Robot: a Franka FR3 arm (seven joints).
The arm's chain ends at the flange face. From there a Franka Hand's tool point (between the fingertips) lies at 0.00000 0.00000 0.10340 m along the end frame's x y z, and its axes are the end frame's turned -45 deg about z.
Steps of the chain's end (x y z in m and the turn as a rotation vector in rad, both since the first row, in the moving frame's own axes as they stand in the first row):
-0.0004 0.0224 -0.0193 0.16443 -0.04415 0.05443
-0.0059 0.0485 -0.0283 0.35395 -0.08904 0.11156
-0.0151 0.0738 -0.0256 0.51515 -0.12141 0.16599
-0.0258 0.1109 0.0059 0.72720 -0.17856 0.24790
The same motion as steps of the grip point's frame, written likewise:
-0.0070 0.0006 -0.0208 0.14749 0.08505 0.05443
-0.0178 -0.0004 -0.0351 0.31324 0.18732 0.11156
-0.0318 -0.0004 -0.0397 0.45012 0.27842 0.16599
-0.0528 0.0053 -0.0216 0.64047 0.38795 0.24790

